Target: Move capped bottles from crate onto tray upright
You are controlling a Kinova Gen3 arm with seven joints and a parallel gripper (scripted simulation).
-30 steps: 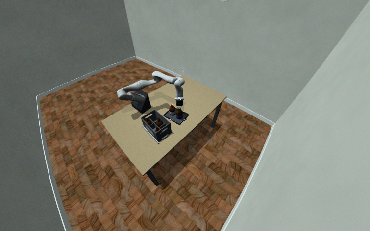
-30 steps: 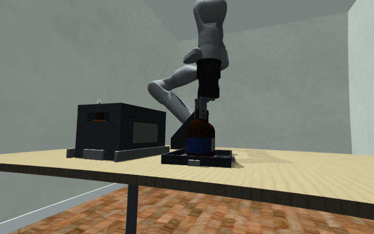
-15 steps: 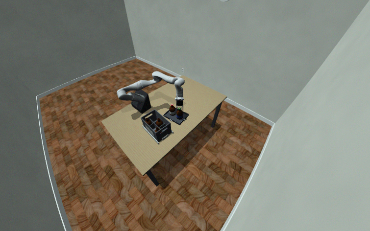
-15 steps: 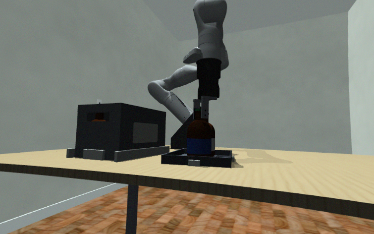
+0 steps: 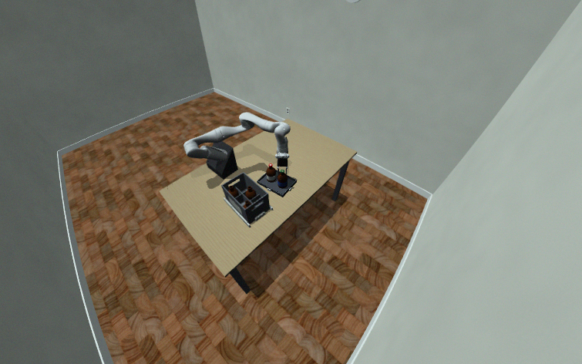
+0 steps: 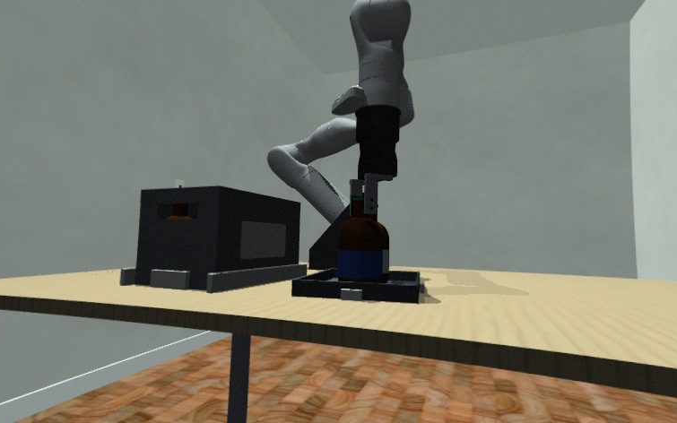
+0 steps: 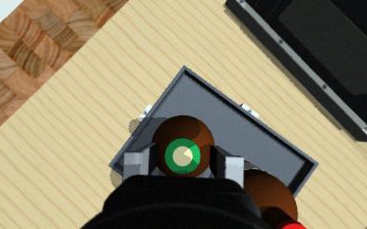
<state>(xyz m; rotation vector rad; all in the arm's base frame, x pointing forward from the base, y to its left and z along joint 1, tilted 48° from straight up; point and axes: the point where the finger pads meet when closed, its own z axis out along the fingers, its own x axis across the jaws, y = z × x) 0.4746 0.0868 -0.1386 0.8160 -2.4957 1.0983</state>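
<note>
Right now my hand is 6 cm above the green-capped bottle. Also, from my hand: black tray 5 cm behind, 1 cm to the right, 14 cm below; dark crate 7 cm behind, 30 cm to the right, 6 cm below.
</note>
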